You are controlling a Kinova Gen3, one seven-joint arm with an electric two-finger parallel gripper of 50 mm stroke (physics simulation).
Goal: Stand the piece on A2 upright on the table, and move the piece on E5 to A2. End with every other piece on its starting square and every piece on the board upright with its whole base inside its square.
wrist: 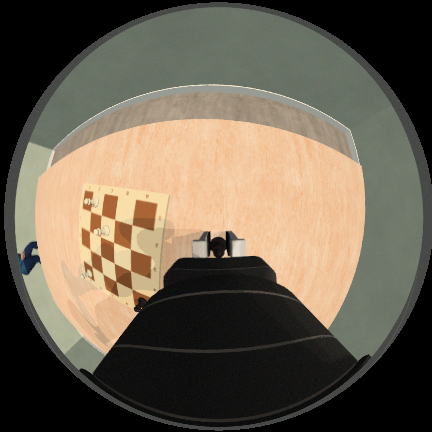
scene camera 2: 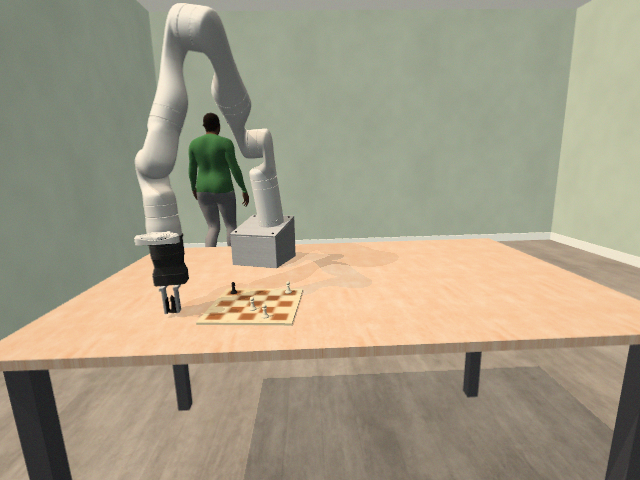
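Pixels of known places: gripper, fingertip midpoint: (wrist: 217, 239) (scene camera 2: 173, 311); arm's base, link origin: (scene camera 2: 271, 222).
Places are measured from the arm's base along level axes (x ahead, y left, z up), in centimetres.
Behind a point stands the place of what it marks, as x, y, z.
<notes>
My gripper (scene camera 2: 171, 305) {43.3, -29.9, -13.0} (wrist: 217, 239) {43.3, -29.9, -13.0} is shut on a black chess piece (scene camera 2: 172, 304) {43.0, -29.9, -11.3} (wrist: 218, 247) {43.1, -30.0, -9.6}, upright between the fingers, low at the table (scene camera 2: 392, 310) {56.4, 21.0, -14.1} (wrist: 280, 190) {48.4, -39.4, -14.1}, off the A side of the board (scene camera 2: 242, 323) {53.3, -14.2, -13.7} (wrist: 165, 210) {47.8, -23.6, -13.6}. Whether its base touches the table cannot be told. The white piece on E5 (scene camera 2: 288, 287) {38.2, -1.0, -12.0} (wrist: 86, 274) {37.9, -1.4, -12.2} stands upright at the board's far corner. A2 bears no piece. White pieces stand upright on C2 (scene camera 2: 252, 303) {46.7, -11.3, -11.9} (wrist: 102, 231) {46.3, -11.7, -12.2} and D1 (scene camera 2: 265, 311) {52.2, -8.8, -12.1} (wrist: 91, 202) {51.5, -9.2, -12.1}. Another black piece (scene camera 2: 233, 287) {33.7, -15.4, -11.9} (wrist: 141, 304) {33.6, -15.8, -12.3} stands on A5, partly hidden in the wrist view.
The grey robot base block (scene camera 2: 255, 250) {8.0, -7.0, -8.2} stands on the table behind the board. The table's front edge (scene camera 2: 320, 352) {68.3, -0.2, -15.0} lies in front of the board. A person in a green top (scene camera 2: 211, 162) is behind the table.
</notes>
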